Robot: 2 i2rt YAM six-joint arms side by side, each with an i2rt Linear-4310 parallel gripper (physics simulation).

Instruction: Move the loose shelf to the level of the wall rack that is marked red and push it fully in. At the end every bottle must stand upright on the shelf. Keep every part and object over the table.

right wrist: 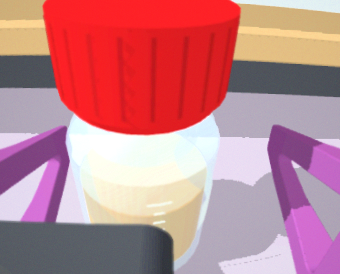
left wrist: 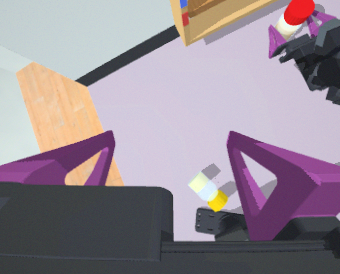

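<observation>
A bottle with a red cap [left wrist: 299,12] [right wrist: 142,75] and pale tan contents stands upright, at the top right of the left wrist view. My right gripper [left wrist: 287,17] [right wrist: 169,136] is open, with its fingers on either side of this bottle and a gap on each side. My left gripper [left wrist: 170,137] is open and empty above the table. A bottle with a yellow cap [left wrist: 217,201] is below and right of the left fingertips; whether it stands or lies is unclear. Part of a wooden rack [left wrist: 188,39] shows with a red mark [left wrist: 185,19] and a blue mark above it. I cannot make out the loose shelf.
A dark strip [left wrist: 132,59] [right wrist: 300,77] runs along the back of the table [left wrist: 165,95]. A wood-grained surface [left wrist: 60,107] lies beyond the table's left edge. A wooden edge [right wrist: 295,47] crosses the top of the right wrist view. A black bracket [left wrist: 204,220] is near the yellow-capped bottle.
</observation>
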